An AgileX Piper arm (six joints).
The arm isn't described. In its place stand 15 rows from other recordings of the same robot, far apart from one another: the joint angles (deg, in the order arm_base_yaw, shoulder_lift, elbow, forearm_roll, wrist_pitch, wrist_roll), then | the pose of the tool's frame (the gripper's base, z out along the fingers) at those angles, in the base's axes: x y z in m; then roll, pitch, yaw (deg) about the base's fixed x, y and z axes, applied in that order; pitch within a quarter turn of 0, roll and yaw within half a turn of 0.
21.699 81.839 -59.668 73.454 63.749 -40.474 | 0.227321 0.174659 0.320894 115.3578 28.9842 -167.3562
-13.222 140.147 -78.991 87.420 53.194 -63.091 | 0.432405 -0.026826 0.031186 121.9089 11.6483 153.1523
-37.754 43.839 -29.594 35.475 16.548 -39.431 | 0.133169 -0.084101 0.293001 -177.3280 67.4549 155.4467
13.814 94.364 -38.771 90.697 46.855 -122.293 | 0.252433 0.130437 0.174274 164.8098 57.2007 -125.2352
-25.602 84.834 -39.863 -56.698 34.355 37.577 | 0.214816 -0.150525 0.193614 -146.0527 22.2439 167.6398
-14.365 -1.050 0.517 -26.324 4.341 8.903 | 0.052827 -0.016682 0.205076 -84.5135 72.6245 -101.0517
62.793 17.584 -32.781 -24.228 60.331 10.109 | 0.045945 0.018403 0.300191 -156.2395 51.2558 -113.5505
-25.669 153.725 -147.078 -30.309 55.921 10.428 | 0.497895 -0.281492 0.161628 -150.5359 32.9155 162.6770
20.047 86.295 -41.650 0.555 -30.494 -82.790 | 0.298158 0.108322 0.249757 -99.2363 7.5449 -71.4615
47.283 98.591 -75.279 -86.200 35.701 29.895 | 0.306464 0.253806 0.311973 -108.2135 20.9427 -86.9267
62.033 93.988 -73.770 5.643 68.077 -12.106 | 0.141149 0.283533 0.267427 176.0278 7.6020 -107.9267
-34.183 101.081 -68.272 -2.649 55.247 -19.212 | 0.275391 -0.191213 0.204902 -175.4929 5.7476 166.6336
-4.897 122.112 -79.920 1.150 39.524 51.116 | 0.415348 -0.034419 0.119037 169.0231 7.5668 122.4570
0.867 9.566 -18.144 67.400 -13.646 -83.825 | 0.050847 -0.019053 0.317008 -33.5036 67.7146 -47.9862
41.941 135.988 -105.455 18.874 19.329 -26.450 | 0.388359 0.362056 0.140450 -177.1789 46.3521 -125.6632
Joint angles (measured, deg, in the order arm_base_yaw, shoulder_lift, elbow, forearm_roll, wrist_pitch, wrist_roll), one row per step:
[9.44 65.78 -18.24 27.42 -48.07 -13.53]
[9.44 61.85 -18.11 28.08 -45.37 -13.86]
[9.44 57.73 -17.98 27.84 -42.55 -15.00]
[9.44 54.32 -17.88 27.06 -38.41 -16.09]
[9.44 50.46 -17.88 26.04 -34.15 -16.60]
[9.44 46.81 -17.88 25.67 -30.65 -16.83]
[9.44 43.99 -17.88 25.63 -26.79 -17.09]
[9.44 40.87 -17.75 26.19 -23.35 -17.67]
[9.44 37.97 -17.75 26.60 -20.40 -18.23]
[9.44 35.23 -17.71 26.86 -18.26 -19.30]
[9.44 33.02 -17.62 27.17 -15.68 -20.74]
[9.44 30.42 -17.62 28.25 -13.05 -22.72]
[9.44 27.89 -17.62 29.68 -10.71 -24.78]
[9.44 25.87 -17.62 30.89 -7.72 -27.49]
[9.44 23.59 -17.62 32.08 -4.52 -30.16]
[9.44 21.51 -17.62 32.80 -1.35 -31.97]
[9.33 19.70 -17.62 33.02 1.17 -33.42]
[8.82 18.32 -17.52 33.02 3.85 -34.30]
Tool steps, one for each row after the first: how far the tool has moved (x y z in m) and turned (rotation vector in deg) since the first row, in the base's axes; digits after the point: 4 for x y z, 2 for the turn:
[-0.0086 -0.0007 0.0088 1.21 -1.12 0.51]
[-0.0180 -0.0005 0.0178 0.93 -2.29 1.66]
[-0.0258 0.0012 0.0224 0.22 -1.69 3.62]
[-0.0350 0.0031 0.0284 -0.19 -1.66 5.75]
[-0.0441 0.0039 0.0340 -0.01 -2.09 7.27]
[-0.0514 0.0051 0.0361 0.29 -1.35 8.81]
[-0.0598 0.0055 0.0385 0.75 -1.09 10.00]
[-0.0677 0.0060 0.0413 0.99 -1.24 11.10]
[-0.0754 0.0060 0.0444 0.47 -1.90 11.92]
[-0.0816 0.0066 0.0451 -0.43 -1.58 12.93]
[-0.0890 0.0069 0.0467 -1.12 -1.66 13.85]
[-0.0963 0.0071 0.0483 -1.59 -1.97 14.68]
[-0.1022 0.0083 0.0478 -2.98 -1.26 15.95]
[-0.1089 0.0096 0.0475 -4.39 -0.73 17.45]
[-0.1152 0.0113 0.0467 -5.49 -0.16 19.10]
[-0.1207 0.0124 0.0461 -6.77 0.09 20.32]
[-0.1248 0.0133 0.0440 -7.74 1.01 21.29]

